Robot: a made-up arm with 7 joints. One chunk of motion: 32 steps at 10 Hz.
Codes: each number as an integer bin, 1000 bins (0 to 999) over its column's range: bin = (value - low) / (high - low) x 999, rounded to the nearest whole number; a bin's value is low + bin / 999 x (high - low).
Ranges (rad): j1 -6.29..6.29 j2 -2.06..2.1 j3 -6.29..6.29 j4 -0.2..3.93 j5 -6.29..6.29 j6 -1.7..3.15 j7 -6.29..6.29
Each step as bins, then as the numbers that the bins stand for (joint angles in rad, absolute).
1 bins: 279 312 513 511 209 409 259
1 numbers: -2.7767 -0.7608 0.1700 1.9125 -3.6581 0.2856 -3.0285
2 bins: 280 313 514 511 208 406 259
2 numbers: -2.7641 -0.7566 0.1826 1.9125 -3.6707 0.2711 -3.0285
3 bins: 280 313 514 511 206 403 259
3 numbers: -2.7641 -0.7566 0.1826 1.9125 -3.6959 0.2565 -3.0285
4 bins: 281 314 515 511 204 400 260
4 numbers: -2.7515 -0.7525 0.1952 1.9125 -3.7211 0.2419 -3.0159
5 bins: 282 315 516 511 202 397 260
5 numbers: -2.7389 -0.7483 0.2078 1.9125 -3.7463 0.2274 -3.0159
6 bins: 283 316 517 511 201 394 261
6 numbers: -2.7263 -0.7441 0.2204 1.9125 -3.7589 0.2128 -3.0033
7 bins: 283 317 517 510 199 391 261
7 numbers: -2.7263 -0.7400 0.2204 1.9084 -3.7841 0.1982 -3.0033
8 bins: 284 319 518 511 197 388 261
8 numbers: -2.7137 -0.7316 0.2330 1.9125 -3.8093 0.1837 -3.0033
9 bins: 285 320 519 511 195 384 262
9 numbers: -2.7011 -0.7275 0.2456 1.9125 -3.8344 0.1643 -2.9907
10 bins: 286 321 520 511 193 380 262
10 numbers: -2.6885 -0.7233 0.2581 1.9125 -3.8596 0.1448 -2.9907
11 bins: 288 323 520 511 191 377 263
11 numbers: -2.6633 -0.7150 0.2581 1.9125 -3.8848 0.1303 -2.9781
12 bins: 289 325 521 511 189 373 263
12 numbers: -2.6507 -0.7066 0.2707 1.9125 -3.9100 0.1109 -2.9781
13 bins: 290 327 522 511 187 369 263
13 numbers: -2.6381 -0.6983 0.2833 1.9125 -3.9352 0.0914 -2.9781
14 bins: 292 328 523 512 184 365 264
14 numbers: -2.6130 -0.6942 0.2959 1.9167 -3.9730 0.0720 -2.9656
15 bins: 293 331 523 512 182 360 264
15 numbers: -2.6004 -0.6817 0.2959 1.9167 -3.9981 0.0477 -2.9656
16 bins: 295 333 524 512 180 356 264
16 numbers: -2.5752 -0.6733 0.3085 1.9167 -4.0233 0.0283 -2.9656
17 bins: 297 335 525 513 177 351 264
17 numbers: -2.5500 -0.6650 0.3211 1.9208 -4.0611 0.0041 -2.9656
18 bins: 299 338 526 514 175 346 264
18 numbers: -2.5248 -0.6525 0.3337 1.9249 -4.0863 -0.0202 -2.9656
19 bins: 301 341 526 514 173 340 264
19 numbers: -2.4996 -0.6400 0.3337 1.9249 -4.1115 -0.0493 -2.9656
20 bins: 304 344 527 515 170 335 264
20 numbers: -2.4619 -0.6275 0.3463 1.9291 -4.1493 -0.0736 -2.9656
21 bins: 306 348 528 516 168 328 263
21 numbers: -2.4367 -0.6109 0.3589 1.9332 -4.1744 -0.1076 -2.9781
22 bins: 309 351 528 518 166 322 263
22 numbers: -2.3989 -0.5984 0.3589 1.9415 -4.1996 -0.1367 -2.9781
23 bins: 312 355 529 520 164 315 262
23 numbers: -2.3611 -0.5817 0.3715 1.9497 -4.2248 -0.1707 -2.9907
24 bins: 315 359 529 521 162 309 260
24 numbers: -2.3233 -0.5651 0.3715 1.9539 -4.2500 -0.1998 -3.0159
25 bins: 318 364 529 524 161 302 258
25 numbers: -2.2856 -0.5442 0.3715 1.9663 -4.2626 -0.2338 -3.0411
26 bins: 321 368 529 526 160 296 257
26 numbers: -2.2478 -0.5276 0.3715 1.9746 -4.2752 -0.2630 -3.0537
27 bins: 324 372 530 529 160 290 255
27 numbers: -2.2100 -0.5109 0.3841 1.9870 -4.2752 -0.2921 -3.0789
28 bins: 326 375 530 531 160 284 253
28 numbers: -2.1848 -0.4984 0.3841 1.9952 -4.2752 -0.3212 -3.1041
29 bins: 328 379 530 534 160 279 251
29 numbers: -2.1596 -0.4818 0.3841 2.0076 -4.2752 -0.3455 -3.1293
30 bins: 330 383 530 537 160 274 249
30 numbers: -2.1344 -0.4651 0.3841 2.0200 -4.2752 -0.3698 -3.1544
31 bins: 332 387 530 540 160 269 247
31 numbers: -2.1093 -0.4485 0.3841 2.0324 -4.2752 -0.3940 -3.1796
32 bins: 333 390 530 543 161 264 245
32 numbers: -2.0967 -0.4360 0.3841 2.0448 -4.2626 -0.4183 -3.2048
